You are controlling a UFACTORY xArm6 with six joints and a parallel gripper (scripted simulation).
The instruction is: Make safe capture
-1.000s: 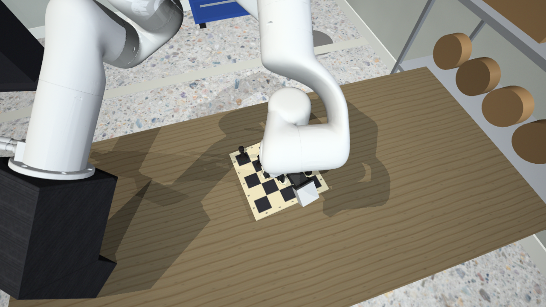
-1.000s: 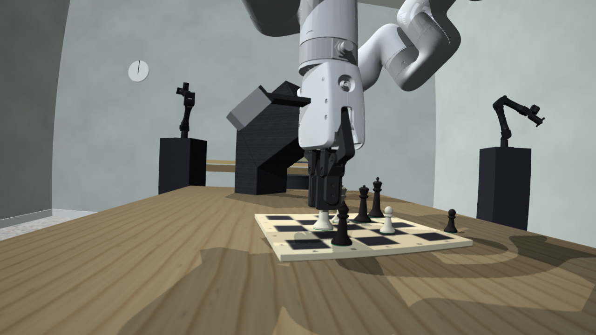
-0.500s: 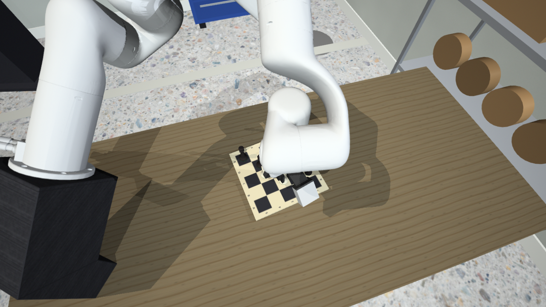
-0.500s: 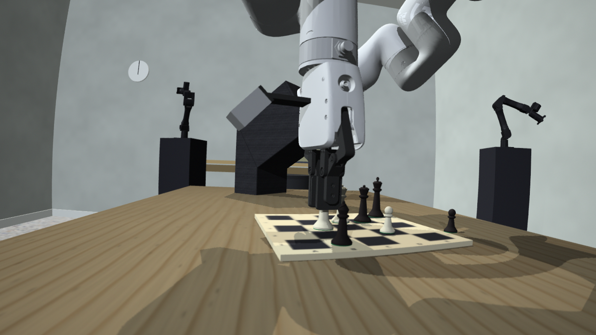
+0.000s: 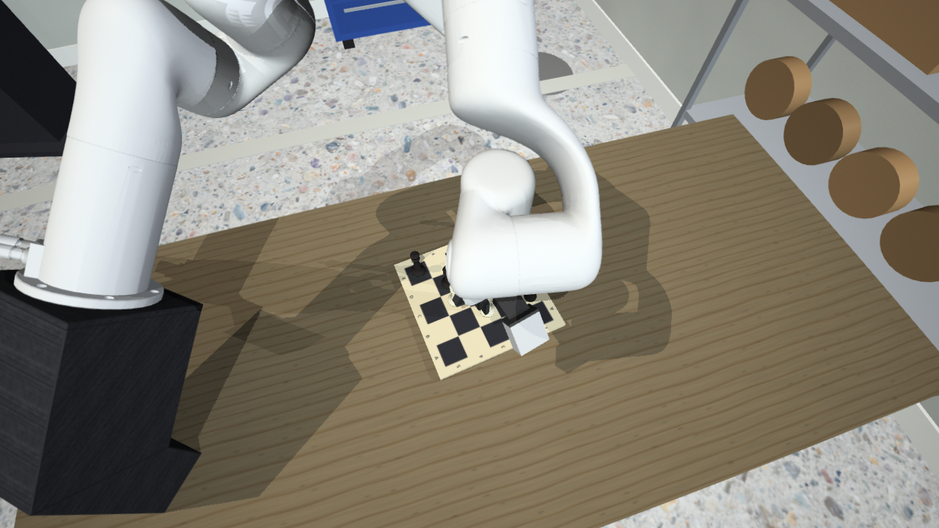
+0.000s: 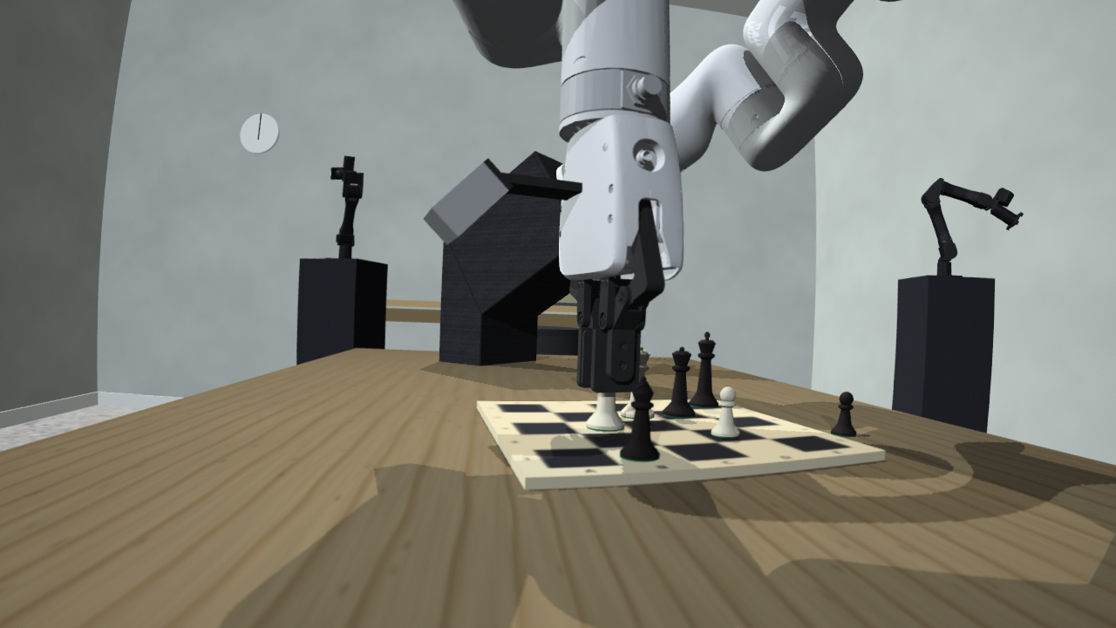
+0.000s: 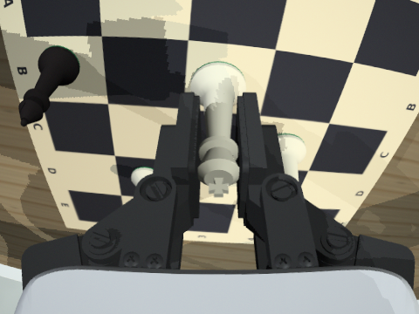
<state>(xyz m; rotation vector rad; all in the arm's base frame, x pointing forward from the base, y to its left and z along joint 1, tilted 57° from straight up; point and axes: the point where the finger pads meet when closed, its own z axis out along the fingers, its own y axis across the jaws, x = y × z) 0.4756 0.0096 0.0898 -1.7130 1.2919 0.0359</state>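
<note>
Right now my hand is 5 cm past the white queen, 2 cm to the right of it and 2 cm above it. The rest, counted from my hand: white king: 1 cm below; black queen: 7 cm behind, 5 cm to the left, 2 cm below; chessboard: 5 cm below, 3 cm to the left, 2 cm behind.
</note>
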